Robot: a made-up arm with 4 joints.
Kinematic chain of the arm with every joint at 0, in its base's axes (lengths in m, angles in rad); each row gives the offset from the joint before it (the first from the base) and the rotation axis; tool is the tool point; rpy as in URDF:
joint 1: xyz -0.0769 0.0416 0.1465 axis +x
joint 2: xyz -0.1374 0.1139 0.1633 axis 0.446 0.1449 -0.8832
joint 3: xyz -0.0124 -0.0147 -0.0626 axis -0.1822 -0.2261 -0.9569
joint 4: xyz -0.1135 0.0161 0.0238 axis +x
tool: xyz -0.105 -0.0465 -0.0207 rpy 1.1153 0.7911 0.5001
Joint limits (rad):
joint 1: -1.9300..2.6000
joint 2: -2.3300..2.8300
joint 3: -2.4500..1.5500
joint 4: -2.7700..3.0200
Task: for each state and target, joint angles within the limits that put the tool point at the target. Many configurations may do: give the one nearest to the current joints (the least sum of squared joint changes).
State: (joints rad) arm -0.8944 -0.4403 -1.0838 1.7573
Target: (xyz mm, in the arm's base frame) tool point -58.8 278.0 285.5
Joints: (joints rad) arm -1.1917 -1.3838 -1.4006 1.9944
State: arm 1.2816 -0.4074 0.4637 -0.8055
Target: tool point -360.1 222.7 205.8
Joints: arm 0.3653 -0.6623 1.4581 -0.4893
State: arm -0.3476 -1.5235 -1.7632 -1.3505
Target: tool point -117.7 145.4 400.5
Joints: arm -0.6498 -0.8504 -1.2221 -1.3840
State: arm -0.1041 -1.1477 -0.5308 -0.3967
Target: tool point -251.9 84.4 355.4
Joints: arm -0.8329 -1.2367 -0.0571 0.0132
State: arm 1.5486 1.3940 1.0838 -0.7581
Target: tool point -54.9 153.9 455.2
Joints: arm 0.7303 1.2496 1.5288 -0.6263
